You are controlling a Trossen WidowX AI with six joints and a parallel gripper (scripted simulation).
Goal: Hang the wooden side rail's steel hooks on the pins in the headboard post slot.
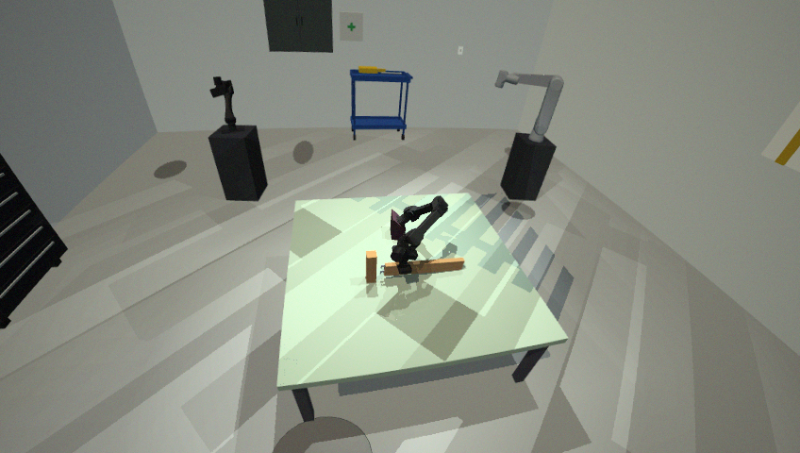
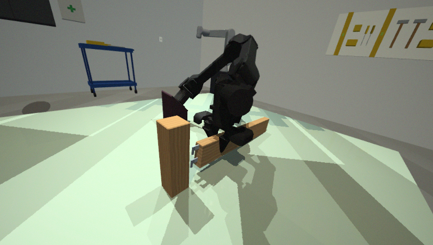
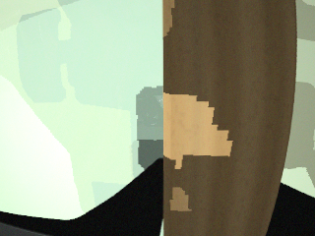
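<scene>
The wooden headboard post is 30 mm ahead of my gripper tip, 150 mm to the right of it and 40 mm above it.
</scene>
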